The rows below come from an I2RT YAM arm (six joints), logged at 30 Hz.
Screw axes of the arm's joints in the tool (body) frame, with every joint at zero. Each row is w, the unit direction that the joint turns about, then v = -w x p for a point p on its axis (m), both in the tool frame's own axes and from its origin. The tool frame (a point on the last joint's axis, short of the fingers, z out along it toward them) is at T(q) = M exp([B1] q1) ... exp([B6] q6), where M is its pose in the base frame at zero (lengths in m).
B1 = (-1, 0, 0, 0, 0.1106, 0)
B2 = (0, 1, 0, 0.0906, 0, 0.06)
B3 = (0, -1, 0, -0.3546, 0, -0.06)
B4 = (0, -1, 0, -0.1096, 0, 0)
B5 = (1, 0, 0, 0, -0.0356, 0)
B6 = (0, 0, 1, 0, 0, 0)
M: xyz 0.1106 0 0.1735 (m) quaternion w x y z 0.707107 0 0.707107 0
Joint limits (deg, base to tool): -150..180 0..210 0..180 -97..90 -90..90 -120..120
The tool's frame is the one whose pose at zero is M.
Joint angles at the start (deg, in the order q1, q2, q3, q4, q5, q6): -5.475 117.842 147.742 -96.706 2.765 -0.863
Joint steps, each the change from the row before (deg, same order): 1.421 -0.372 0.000 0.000 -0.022 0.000; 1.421 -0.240 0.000 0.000 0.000 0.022; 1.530 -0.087 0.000 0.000 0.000 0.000; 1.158 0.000 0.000 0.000 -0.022 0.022; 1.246 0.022 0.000 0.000 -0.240 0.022; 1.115 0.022 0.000 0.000 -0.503 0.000; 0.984 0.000 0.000 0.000 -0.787 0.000
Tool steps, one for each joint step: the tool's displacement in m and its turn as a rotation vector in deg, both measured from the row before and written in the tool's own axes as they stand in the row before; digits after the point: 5 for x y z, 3 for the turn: 0.00088 0.00898 -0.00333 -0.579 -0.443 -1.285; 0.00054 0.00898 -0.00231 -0.566 -0.310 -1.266; 0.00016 0.00971 -0.00117 -0.616 -0.163 -1.394; -0.00007 0.00738 -0.00037 -0.490 -0.058 -1.036; -0.00012 0.00809 -0.00023 -0.744 -0.040 -1.117; -0.00012 0.00742 -0.00016 -0.954 -0.031 -1.020; -0.00006 0.00676 -0.00024 -1.184 -0.041 -0.900
